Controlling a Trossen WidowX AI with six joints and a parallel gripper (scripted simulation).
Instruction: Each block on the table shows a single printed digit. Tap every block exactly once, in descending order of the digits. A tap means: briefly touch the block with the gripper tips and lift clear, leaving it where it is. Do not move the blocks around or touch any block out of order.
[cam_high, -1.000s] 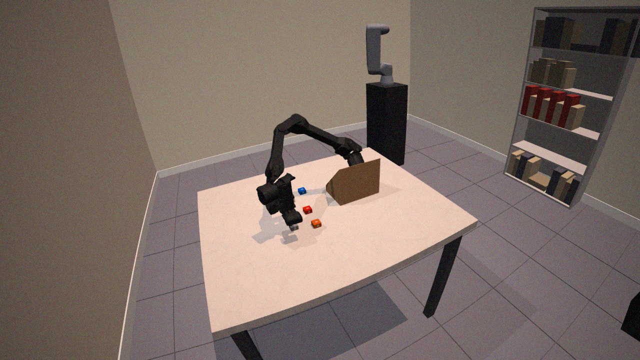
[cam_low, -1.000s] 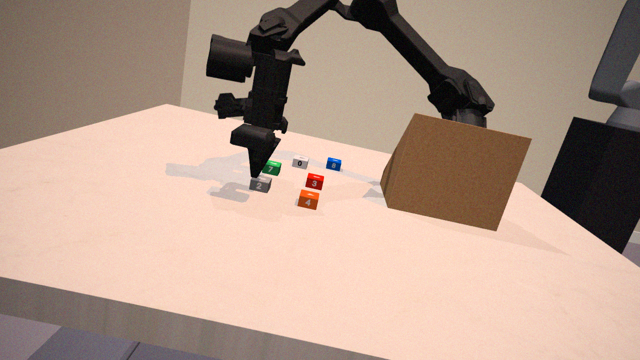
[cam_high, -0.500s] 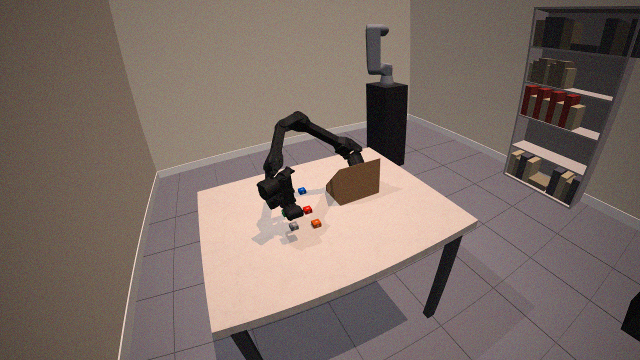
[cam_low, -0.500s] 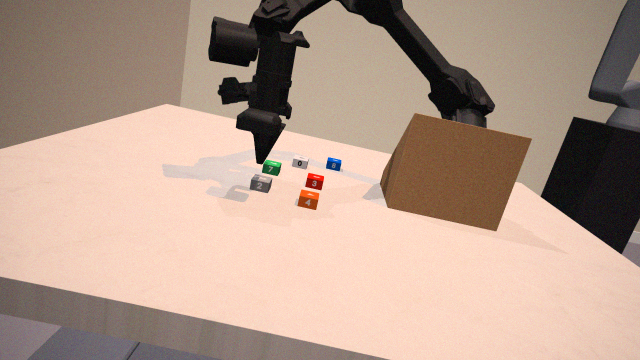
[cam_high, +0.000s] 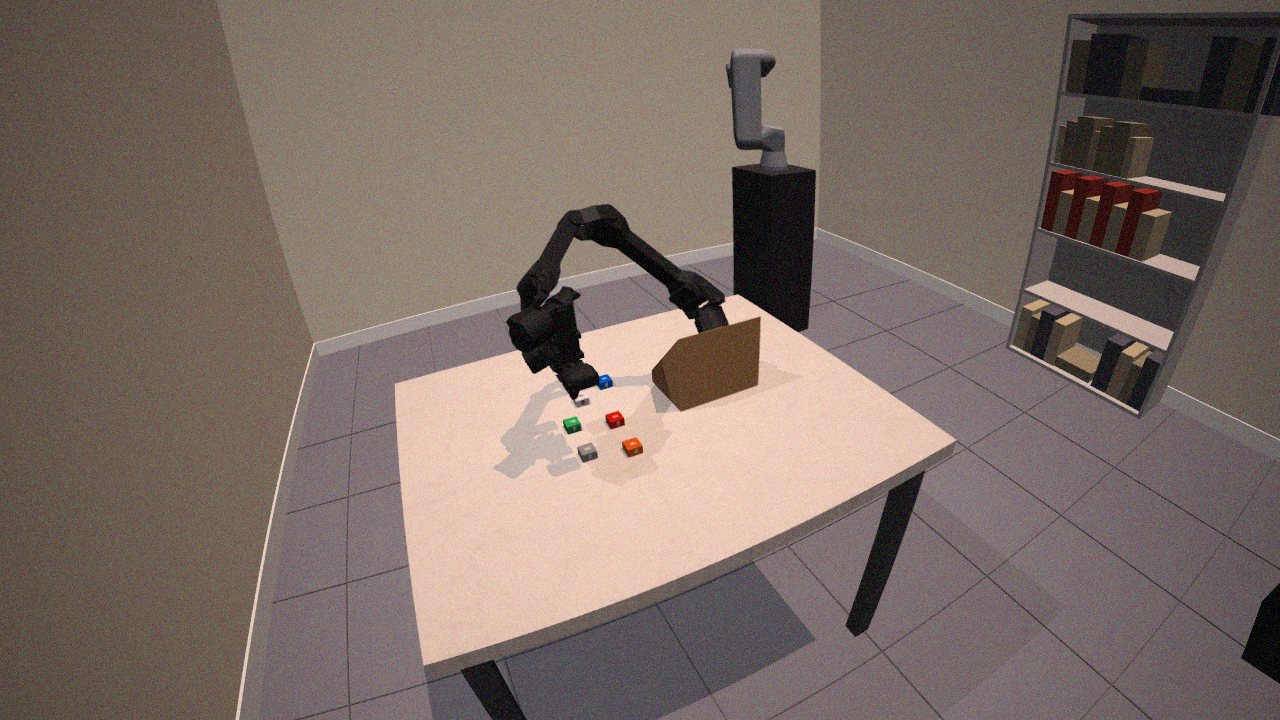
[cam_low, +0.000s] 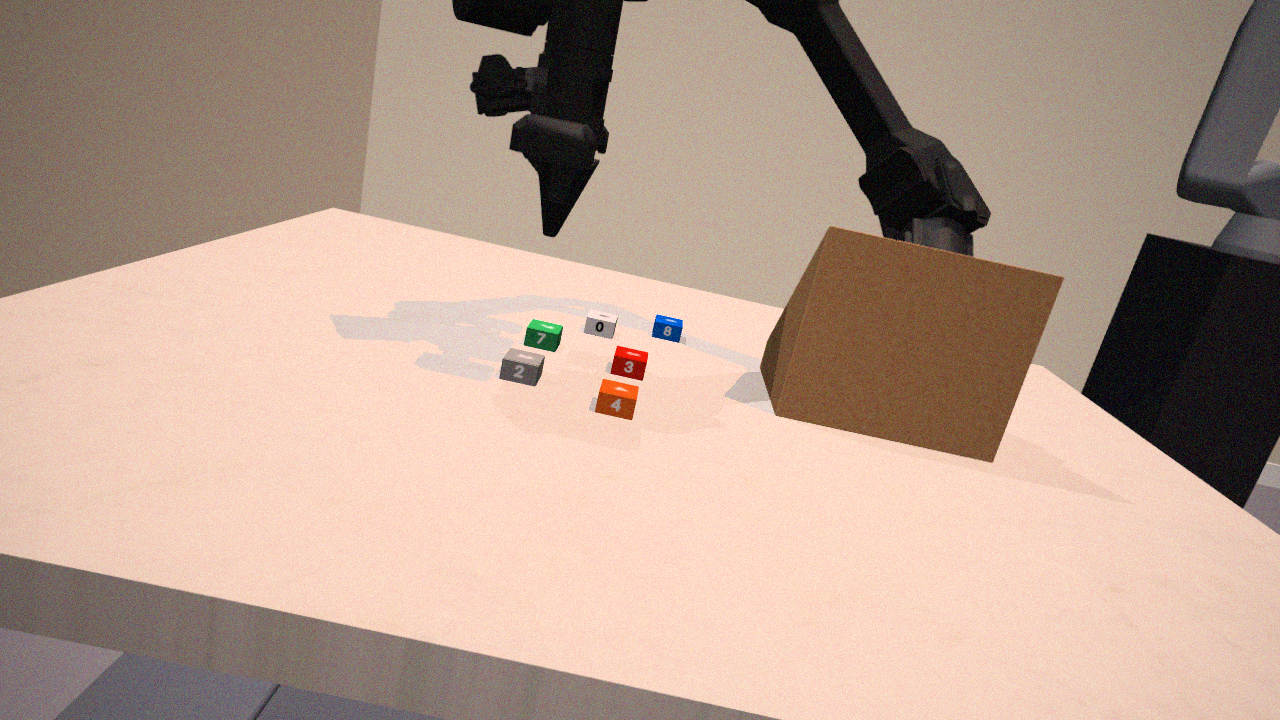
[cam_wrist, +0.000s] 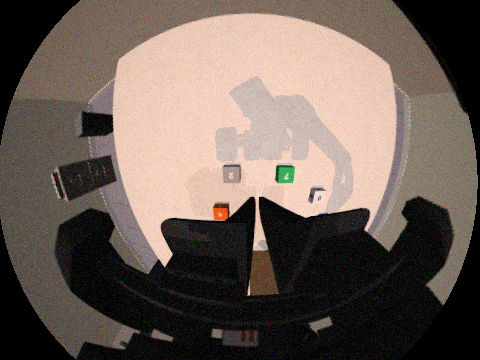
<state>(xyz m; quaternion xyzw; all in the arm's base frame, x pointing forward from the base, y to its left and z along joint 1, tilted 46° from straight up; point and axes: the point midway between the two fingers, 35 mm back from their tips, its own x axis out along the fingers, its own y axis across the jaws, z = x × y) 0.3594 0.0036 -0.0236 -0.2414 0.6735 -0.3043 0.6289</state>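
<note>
Now: the white block 70 mm behind my gripper tip, 150 mm to the right of it and 110 mm below it. Round my gripper tip: red block (100 mm behind, 30 mm to the right, 110 mm below); then green block (10 mm behind, 70 mm to the right, 110 mm below); then grey block (40 mm to the left, 110 mm below).
</note>
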